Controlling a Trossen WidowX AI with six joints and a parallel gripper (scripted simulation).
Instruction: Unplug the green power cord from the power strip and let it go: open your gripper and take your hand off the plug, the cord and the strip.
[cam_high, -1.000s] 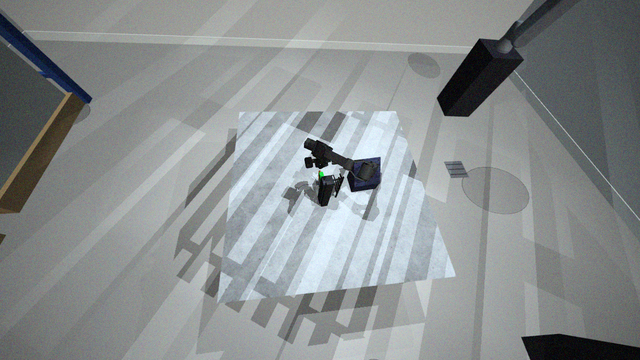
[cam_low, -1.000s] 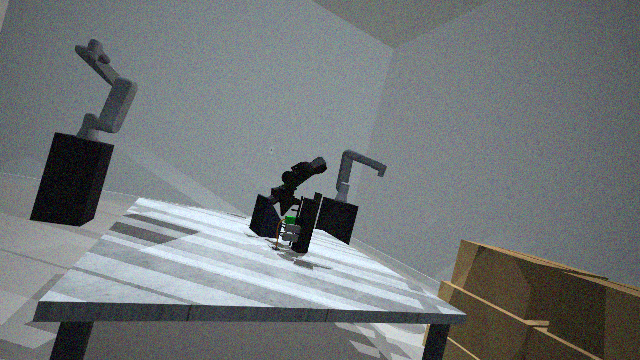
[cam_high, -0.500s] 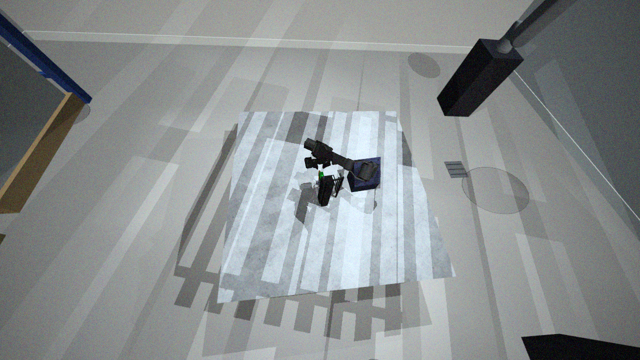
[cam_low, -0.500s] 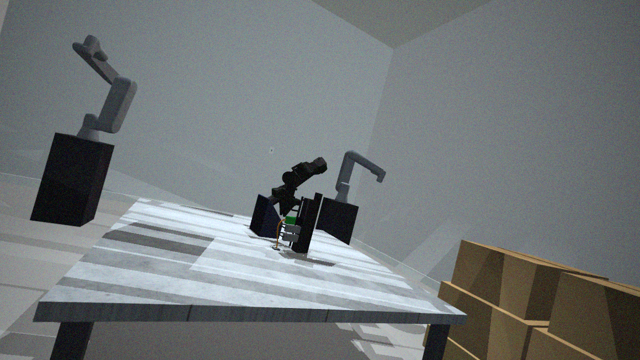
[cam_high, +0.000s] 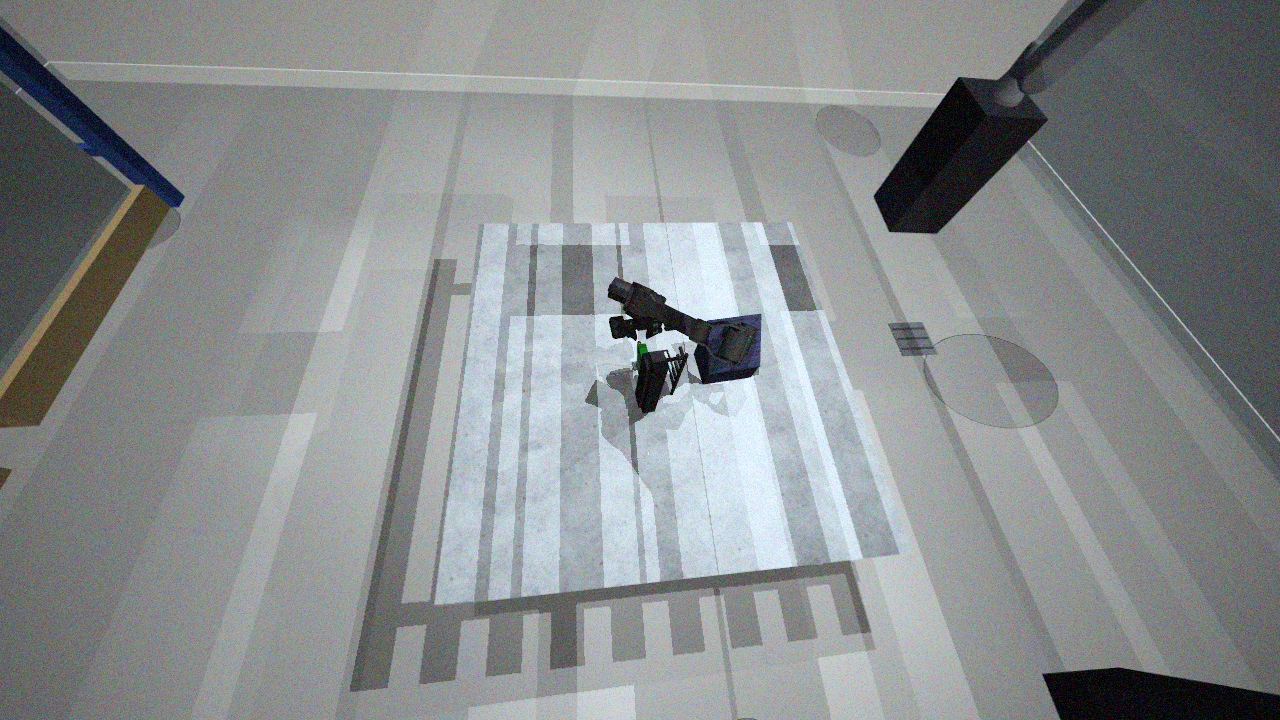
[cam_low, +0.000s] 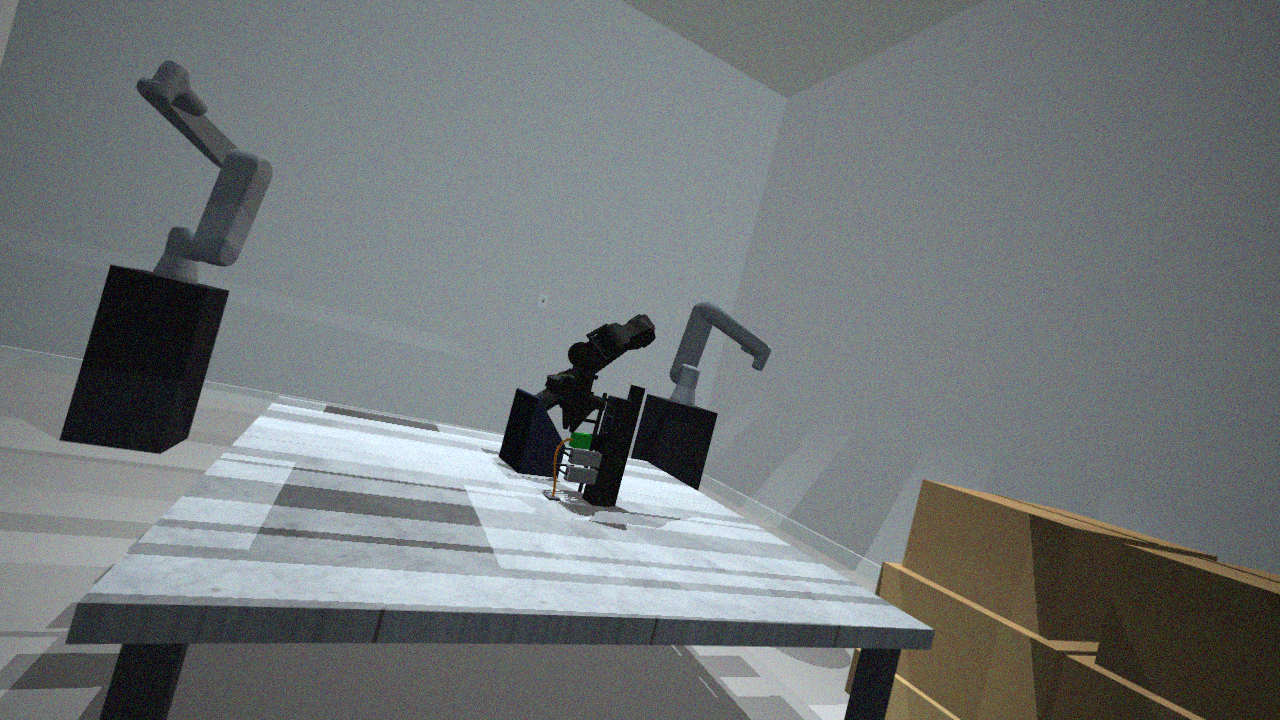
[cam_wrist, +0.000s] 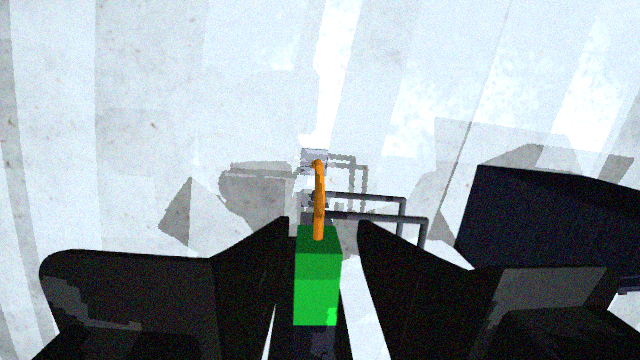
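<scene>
The green plug lies 6 cm to the left of my gripper tip, 1 cm below it and 1 cm behind it.
</scene>
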